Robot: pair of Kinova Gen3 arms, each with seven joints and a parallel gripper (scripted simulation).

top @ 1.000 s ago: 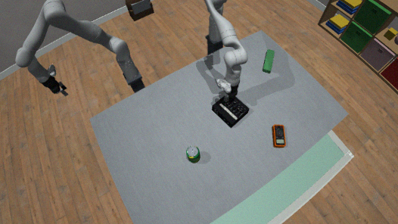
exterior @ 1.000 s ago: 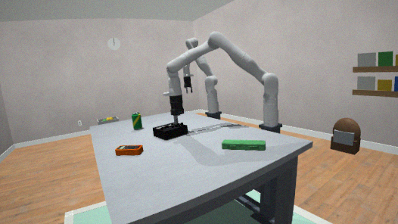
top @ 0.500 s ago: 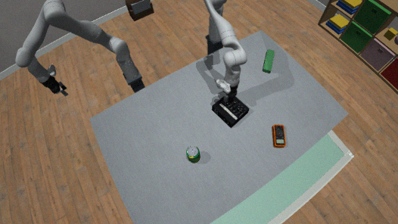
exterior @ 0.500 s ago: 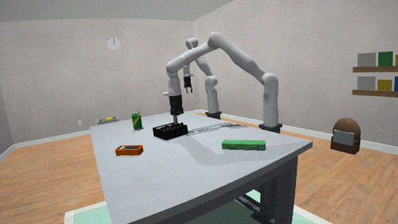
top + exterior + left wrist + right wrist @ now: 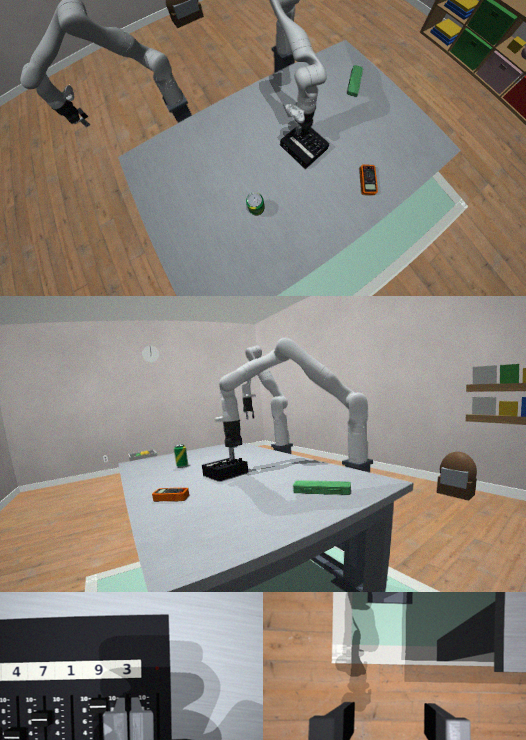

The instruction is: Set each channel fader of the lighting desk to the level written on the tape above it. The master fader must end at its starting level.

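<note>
The fader 6 lies 2 cm to the left of my left hand and 2 cm below it. Also, from my left hand: master fader: 3 cm to the left, 3 cm behind, 2 cm below; then fader 4: 4 cm to the left, 4 cm ahead, 2 cm below; then fader 5: 2 cm below, 2 cm ahead.
</note>
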